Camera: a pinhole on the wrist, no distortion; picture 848 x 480 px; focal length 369.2 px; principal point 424.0 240.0 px. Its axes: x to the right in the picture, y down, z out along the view. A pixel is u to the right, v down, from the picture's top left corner.
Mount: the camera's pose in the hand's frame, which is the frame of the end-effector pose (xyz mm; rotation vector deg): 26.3 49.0 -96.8 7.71 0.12 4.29
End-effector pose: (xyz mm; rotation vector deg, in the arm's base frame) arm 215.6 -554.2 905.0 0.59 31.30 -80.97
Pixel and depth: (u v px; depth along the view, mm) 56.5 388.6 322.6
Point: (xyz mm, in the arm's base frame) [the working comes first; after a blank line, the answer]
In the camera's frame: -321.1 129.8 322.6

386.3 -332.3 1191.0
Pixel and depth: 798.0 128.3 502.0
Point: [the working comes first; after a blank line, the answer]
In the camera's frame: 508.5 -151.9 502.0

259.6 -1210.6 1079.7
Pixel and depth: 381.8 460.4 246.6
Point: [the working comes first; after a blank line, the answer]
In the camera's frame: -28.2 147.2 246.6

422.9 -569.8 1006.2
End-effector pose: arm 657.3 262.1 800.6 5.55 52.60 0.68
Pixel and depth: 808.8 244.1 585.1
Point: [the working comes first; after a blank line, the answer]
In the camera's frame: 609.8 6.5 585.1

1431.2 279.4 589.9
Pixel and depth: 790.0 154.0 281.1
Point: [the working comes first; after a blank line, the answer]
In the camera's frame: 278.7 -65.5 281.1

983.2 232.1 656.0
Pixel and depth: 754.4 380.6 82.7
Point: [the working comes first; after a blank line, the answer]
In the camera's frame: 74.0 31.5 82.7

711.1 342.2 723.0
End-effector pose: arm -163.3 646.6 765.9 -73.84 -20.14 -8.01
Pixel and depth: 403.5 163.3 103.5
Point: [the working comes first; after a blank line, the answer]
In the camera's frame: -5.7 -21.5 103.5

-138.3 655.2 761.9
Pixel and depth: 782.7 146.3 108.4
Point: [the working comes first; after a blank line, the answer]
In the camera's frame: 105.3 -27.5 108.4

-34.2 670.2 798.3
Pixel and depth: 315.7 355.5 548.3
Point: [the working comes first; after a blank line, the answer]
In the camera's frame: -160.8 171.5 548.3

-341.4 1118.7 706.7
